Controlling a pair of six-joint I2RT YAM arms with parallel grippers.
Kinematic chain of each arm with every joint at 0, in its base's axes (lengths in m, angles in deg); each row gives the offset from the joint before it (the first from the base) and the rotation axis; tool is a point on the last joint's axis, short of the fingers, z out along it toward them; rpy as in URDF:
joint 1: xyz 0 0 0.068 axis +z
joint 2: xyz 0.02 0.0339 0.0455 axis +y
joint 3: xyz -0.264 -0.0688 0 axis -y
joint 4: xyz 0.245 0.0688 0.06 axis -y
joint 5: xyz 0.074 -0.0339 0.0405 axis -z
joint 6: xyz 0.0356 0 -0.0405 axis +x
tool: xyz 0 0 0 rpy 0 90 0
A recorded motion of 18 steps. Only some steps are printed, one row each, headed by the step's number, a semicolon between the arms.
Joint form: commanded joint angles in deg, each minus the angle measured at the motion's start. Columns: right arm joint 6, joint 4, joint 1, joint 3, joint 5, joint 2; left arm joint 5, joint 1, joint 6, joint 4, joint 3, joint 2.
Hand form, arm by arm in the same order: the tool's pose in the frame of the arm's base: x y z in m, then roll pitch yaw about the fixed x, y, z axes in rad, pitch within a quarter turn. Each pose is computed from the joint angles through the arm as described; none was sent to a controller.
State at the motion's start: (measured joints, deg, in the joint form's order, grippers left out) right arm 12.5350 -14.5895 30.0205 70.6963 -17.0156 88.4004; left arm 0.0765 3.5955 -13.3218 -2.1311 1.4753 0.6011
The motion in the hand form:
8: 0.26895 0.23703 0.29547 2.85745 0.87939 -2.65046; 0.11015 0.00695 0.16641 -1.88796 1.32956 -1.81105
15: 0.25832 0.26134 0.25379 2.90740 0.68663 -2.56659; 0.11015 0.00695 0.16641 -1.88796 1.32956 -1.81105
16: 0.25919 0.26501 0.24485 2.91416 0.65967 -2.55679; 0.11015 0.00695 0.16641 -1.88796 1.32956 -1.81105
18: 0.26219 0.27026 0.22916 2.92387 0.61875 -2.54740; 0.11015 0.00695 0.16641 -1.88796 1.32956 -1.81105
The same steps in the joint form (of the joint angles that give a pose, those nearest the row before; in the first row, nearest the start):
8: -4.48 -6.34 10.73 2.32 10.58 1.71; -0.52 -0.13 0.13 -2.07 -1.25 -0.30
15: -3.37 -11.74 14.75 2.32 11.23 7.41; -0.52 -0.13 0.13 -2.07 -1.25 -0.30
16: -3.37 -11.87 15.06 2.32 11.21 8.85; -0.52 -0.13 0.13 -2.07 -1.25 -0.30
18: -3.32 -11.67 15.30 2.32 11.21 11.43; -0.52 -0.13 0.13 -2.07 -1.25 -0.30

